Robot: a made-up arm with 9 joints. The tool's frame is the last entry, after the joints. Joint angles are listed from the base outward. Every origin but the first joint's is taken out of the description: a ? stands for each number. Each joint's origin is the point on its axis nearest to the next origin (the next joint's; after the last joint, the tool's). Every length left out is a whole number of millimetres.
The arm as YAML. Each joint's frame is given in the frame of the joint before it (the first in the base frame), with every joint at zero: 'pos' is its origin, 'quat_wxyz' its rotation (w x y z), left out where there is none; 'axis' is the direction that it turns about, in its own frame. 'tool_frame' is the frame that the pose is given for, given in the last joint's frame.
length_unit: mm
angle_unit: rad
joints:
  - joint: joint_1
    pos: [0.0, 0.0, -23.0]
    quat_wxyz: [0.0, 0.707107, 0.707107, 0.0]
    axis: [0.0, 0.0, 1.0]
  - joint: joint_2
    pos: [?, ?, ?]
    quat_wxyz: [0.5, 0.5, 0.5, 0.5]
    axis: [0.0, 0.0, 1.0]
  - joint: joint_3
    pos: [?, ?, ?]
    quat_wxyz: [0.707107, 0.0, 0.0, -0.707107]
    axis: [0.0, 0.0, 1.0]
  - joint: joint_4
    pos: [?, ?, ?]
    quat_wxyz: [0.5, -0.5, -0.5, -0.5]
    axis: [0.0, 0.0, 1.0]
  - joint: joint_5
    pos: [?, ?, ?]
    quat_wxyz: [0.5, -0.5, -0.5, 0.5]
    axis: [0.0, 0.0, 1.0]
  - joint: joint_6
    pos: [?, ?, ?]
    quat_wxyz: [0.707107, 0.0, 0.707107, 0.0]
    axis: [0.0, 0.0, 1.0]
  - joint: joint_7
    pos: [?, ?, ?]
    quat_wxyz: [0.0, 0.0, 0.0, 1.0]
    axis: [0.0, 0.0, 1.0]
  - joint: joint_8
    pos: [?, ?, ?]
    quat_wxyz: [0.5, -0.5, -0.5, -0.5]
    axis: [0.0, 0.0, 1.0]
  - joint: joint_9
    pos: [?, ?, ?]
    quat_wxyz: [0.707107, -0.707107, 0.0, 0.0]
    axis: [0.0, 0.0, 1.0]
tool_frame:
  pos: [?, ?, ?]
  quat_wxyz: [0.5, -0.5, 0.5, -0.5]
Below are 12 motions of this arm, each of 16 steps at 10 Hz.
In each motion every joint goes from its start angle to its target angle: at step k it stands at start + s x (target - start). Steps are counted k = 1, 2, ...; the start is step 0. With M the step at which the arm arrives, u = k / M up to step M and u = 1 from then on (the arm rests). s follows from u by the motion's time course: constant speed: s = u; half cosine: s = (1 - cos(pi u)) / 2; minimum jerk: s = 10 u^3 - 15 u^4 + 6 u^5.
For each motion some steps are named. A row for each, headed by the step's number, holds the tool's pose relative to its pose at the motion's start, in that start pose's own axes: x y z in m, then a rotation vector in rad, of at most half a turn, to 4 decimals.
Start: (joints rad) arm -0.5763 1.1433 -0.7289 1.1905 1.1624 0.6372 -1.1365 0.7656 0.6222
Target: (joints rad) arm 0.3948 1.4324 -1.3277 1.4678 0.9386 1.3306 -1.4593 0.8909 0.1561
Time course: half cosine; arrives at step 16
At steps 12, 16:
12: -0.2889 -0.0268 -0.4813 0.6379 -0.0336 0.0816
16: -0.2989 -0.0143 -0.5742 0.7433 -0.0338 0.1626

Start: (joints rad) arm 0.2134 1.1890 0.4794 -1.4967 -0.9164 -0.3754 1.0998 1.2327 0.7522
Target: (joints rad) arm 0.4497 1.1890 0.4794 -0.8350 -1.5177 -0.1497 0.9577 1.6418 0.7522
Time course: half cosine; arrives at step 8
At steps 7, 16:
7: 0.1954 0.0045 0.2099 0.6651 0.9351 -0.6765
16: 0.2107 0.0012 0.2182 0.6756 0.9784 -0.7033

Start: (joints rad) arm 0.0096 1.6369 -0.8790 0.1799 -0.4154 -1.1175 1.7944 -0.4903 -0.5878
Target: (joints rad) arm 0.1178 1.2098 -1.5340 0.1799 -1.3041 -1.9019 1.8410 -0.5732 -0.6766
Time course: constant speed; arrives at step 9
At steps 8, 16:
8: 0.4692 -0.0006 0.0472 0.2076 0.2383 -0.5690
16: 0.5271 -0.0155 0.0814 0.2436 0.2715 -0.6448

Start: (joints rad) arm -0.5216 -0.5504 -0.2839 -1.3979 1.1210 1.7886 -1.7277 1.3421 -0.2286
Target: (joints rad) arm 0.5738 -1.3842 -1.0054 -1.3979 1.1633 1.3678 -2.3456 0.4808 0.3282
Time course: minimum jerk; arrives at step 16
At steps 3, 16:
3: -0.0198 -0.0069 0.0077 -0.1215 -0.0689 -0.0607
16: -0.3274 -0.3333 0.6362 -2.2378 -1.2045 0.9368

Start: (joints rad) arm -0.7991 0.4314 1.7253 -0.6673 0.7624 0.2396 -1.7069 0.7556 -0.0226
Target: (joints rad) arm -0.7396 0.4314 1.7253 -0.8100 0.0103 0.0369 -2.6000 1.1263 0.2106
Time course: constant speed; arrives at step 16
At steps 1, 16:
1: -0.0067 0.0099 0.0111 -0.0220 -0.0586 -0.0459
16: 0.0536 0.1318 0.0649 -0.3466 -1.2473 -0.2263

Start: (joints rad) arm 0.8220 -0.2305 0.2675 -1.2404 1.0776 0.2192 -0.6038 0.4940 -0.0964
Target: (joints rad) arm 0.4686 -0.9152 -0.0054 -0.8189 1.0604 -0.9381 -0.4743 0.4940 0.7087
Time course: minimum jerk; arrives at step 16
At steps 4, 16:
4: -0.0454 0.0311 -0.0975 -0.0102 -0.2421 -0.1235
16: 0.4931 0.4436 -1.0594 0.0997 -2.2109 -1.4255

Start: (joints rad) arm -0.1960 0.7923 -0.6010 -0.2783 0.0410 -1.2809 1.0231 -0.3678 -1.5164
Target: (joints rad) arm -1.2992 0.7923 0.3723 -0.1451 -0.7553 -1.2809 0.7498 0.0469 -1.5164
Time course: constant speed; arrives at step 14
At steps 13, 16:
13: -0.9483 -0.6838 0.8667 -0.7781 0.6908 -0.8713
16: -1.0309 -0.6212 0.9115 -0.7683 0.7037 -0.9958

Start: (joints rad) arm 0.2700 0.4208 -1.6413 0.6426 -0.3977 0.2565 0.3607 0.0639 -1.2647
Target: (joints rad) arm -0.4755 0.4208 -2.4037 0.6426 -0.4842 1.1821 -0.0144 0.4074 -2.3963
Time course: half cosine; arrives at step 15
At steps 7, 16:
7: 0.3276 -0.1734 0.2555 -0.6337 0.2929 0.1972
16: 0.6047 -0.0116 0.6830 -1.3768 0.5000 -0.1604

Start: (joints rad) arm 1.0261 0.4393 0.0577 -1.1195 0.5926 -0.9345 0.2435 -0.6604 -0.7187
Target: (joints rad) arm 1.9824 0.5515 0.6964 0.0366 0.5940 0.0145 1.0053 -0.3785 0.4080
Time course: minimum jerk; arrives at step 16
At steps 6, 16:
6: -0.1834 -0.1855 0.2112 0.0215 -0.0758 0.5508
16: -0.1577 -0.2995 0.8182 1.5551 -0.2294 0.7362

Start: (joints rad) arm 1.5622 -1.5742 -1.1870 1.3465 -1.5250 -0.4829 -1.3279 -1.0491 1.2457
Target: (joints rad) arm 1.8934 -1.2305 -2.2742 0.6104 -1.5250 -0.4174 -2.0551 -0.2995 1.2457
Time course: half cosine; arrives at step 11
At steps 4, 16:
4: 0.0420 0.0348 -0.0611 -0.3314 0.1991 -0.4073
16: 0.2448 0.0511 -0.2926 -1.0445 0.2834 -1.6259

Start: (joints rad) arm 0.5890 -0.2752 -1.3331 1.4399 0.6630 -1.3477 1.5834 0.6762 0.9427
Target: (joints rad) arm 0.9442 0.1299 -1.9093 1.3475 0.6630 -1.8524 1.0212 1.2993 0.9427
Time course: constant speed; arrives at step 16
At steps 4, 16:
4: -0.0010 -0.0112 0.0291 -0.0444 -0.1083 -0.1485
16: 0.0590 -0.0443 0.0039 -0.0375 -0.5770 -0.4746

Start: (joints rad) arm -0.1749 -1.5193 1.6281 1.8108 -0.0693 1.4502 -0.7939 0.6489 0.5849
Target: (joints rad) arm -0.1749 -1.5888 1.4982 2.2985 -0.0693 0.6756 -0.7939 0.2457 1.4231
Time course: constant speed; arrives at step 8
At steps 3, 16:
3: -0.0684 0.0421 0.0137 -0.0817 -0.4807 -0.1135
16: -0.1444 0.1493 0.0406 -0.3674 -1.0876 -0.3490

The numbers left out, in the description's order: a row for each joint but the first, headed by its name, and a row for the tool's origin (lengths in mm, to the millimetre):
joint_2: -50.0 107.0 0.0
joint_3: 98.0 92.0 0.0
joint_4: -118.0 -400.0 0.0
joint_5: 113.0 -83.0 0.0
joint_6: -268.0 392.0 0.0
joint_7: -201.0 -34.0 0.0
joint_8: -75.0 -193.0 0.0
joint_9: 58.0 166.0 0.0
tool: 80.0 28.0 0.0

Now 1 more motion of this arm.
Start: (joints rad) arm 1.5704 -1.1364 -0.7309 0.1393 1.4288 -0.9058 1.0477 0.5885 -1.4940
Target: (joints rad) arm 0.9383 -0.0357 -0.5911 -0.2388 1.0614 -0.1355 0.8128 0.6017 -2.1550
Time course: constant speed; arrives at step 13
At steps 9, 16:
9: -0.5133 0.4941 0.5135 0.3773 1.3539 0.5441
16: -0.6173 0.4422 0.7990 0.2998 1.7410 1.1554

